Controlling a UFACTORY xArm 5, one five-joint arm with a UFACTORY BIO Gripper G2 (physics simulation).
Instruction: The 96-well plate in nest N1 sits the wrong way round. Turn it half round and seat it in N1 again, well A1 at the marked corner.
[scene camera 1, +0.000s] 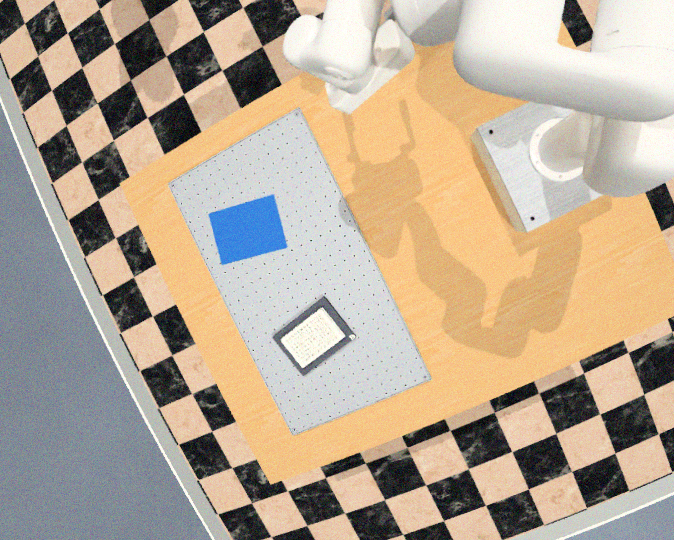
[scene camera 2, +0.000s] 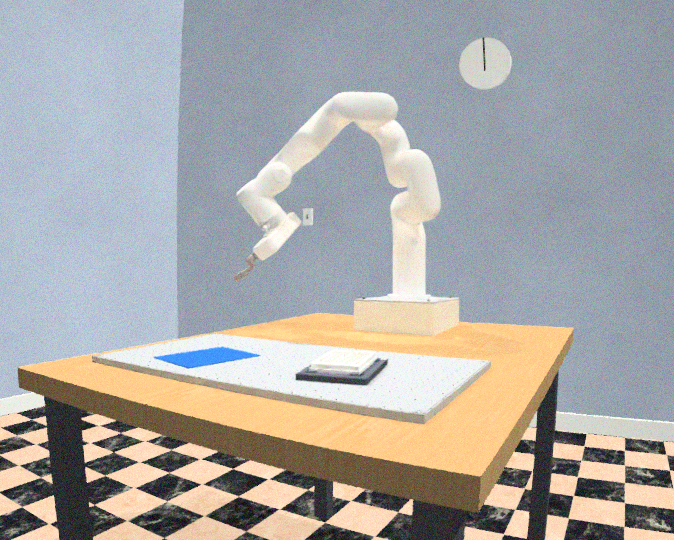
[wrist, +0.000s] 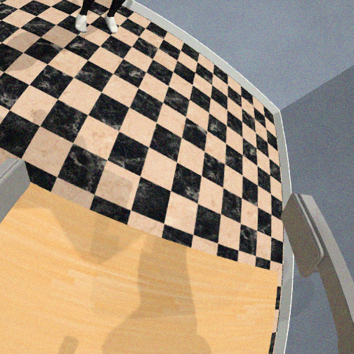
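Note:
The cream 96-well plate (scene camera 1: 312, 337) (scene camera 2: 344, 358) lies in the dark nest N1 (scene camera 1: 338, 318) (scene camera 2: 331, 378) on the grey perforated board. A small pale mark (scene camera 1: 352, 337) shows at the nest's right corner in scene camera 1. The wells are too small to tell which corner holds A1. My gripper (scene camera 2: 243, 274) (wrist: 157, 210) is open and empty, with its fingers wide apart in the wrist view. It hangs tilted, high above the table and well away from the plate. In scene camera 1 its fingers are hidden under the arm. The plate does not show in the wrist view.
A flat blue rectangle (scene camera 1: 247, 229) (scene camera 2: 208, 356) lies on the perforated board (scene camera 1: 337, 270) (scene camera 2: 438, 382), apart from the nest. The arm's base block (scene camera 1: 509, 180) (scene camera 2: 405, 316) stands on the wooden table (scene camera 1: 450, 393) (scene camera 2: 281, 419). The wrist view shows the table's edge and checkered floor.

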